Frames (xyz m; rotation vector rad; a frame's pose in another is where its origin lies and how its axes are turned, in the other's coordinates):
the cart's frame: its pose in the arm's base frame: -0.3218 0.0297 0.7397 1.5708 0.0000 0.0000
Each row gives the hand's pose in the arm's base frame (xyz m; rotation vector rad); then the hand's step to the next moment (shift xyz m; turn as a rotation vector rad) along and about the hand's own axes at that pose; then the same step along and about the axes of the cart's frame.
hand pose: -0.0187 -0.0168 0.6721 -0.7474 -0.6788 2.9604
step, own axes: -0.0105 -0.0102 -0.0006 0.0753 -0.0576 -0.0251
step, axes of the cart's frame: 0.0086 0.0085 -0.0083 -0.0605 -0.0299 -0.0712
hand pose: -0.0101 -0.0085 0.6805 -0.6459 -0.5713 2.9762
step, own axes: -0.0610 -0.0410 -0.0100 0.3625 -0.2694 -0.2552
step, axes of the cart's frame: 0.0583 0.0304 -0.0344 -0.2361 -0.2601 -0.3817
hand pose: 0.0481 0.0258 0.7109 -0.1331 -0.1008 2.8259
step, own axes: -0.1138 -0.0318 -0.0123 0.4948 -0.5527 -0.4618
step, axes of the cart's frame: 0.1187 -0.0004 0.0042 -0.2547 -0.4523 -0.7029
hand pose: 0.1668 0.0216 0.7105 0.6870 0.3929 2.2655
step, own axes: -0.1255 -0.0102 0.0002 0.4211 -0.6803 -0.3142
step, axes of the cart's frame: 0.0804 -0.0496 0.0832 -0.0542 -0.4180 -0.7491
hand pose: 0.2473 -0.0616 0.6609 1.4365 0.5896 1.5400
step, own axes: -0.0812 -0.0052 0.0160 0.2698 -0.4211 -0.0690
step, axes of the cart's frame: 0.0084 -0.0425 0.0707 0.0866 -0.2284 -0.4418
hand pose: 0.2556 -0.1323 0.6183 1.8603 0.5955 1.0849
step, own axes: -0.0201 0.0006 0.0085 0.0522 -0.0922 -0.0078
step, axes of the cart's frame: -0.0028 -0.0104 0.0190 0.0218 -0.0548 -0.0884
